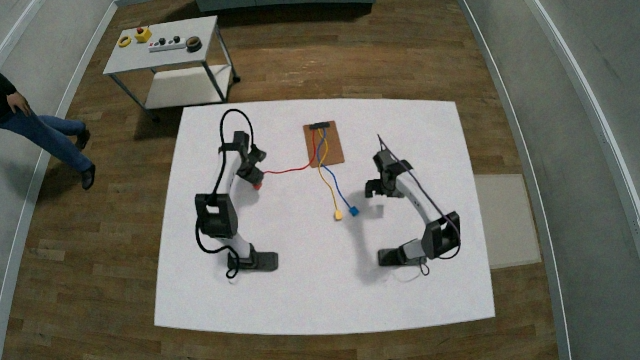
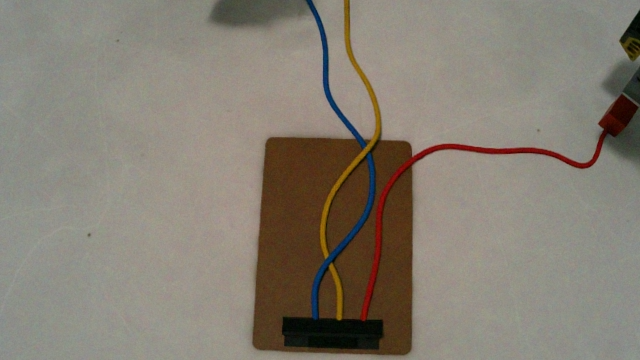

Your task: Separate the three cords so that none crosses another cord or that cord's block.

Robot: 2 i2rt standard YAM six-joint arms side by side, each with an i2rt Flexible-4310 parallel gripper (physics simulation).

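Frame: origin at the left arm's base, x ahead, y left, z up, level; metres.
Where they show: left gripper, between the fingertips: (image 1: 251,177); right gripper, between the fingertips: (image 1: 381,195); left arm's base, origin of its link: (image 1: 251,260); right arm's base, origin of its link: (image 1: 403,256).
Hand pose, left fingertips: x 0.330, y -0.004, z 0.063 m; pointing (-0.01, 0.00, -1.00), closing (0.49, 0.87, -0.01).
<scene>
Each offset is from my left fingertips to the top centre of the thing. "*": to the spot under its first point. Level surfaces: height alone.
The red cord {* dx +0.070, dy -0.148, dz -0.109 m} (image 1: 290,170) (image 2: 492,149) runs clear of the others to the red block {dx +0.002, dy -0.001, dz -0.081 m} (image 1: 257,186) (image 2: 618,116). My left gripper (image 1: 255,181) appears shut on this block; one fingertip shows at the close-up's right edge, and the grip is partly hidden. The blue cord (image 1: 338,188) (image 2: 372,185) and yellow cord (image 1: 327,182) (image 2: 324,220) cross twice over the brown board. The blue block {dx -0.131, dy -0.421, dz -0.081 m} (image 1: 354,211) lies on the table right of the yellow block {dx -0.146, dy -0.353, dz -0.081 m} (image 1: 338,215). My right gripper (image 1: 374,190) looks open and empty, raised above and right of the blue block.
The cords start at a black holder (image 1: 319,125) (image 2: 332,327) on the brown board {* dx +0.190, dy -0.359, dz -0.109 m} (image 1: 335,145) (image 2: 290,200). Both arms stand on the white table {dz -0.113 m} (image 1: 310,300). A cart (image 1: 150,62) with small items and a person (image 1: 50,132) are beyond the table at the left.
</scene>
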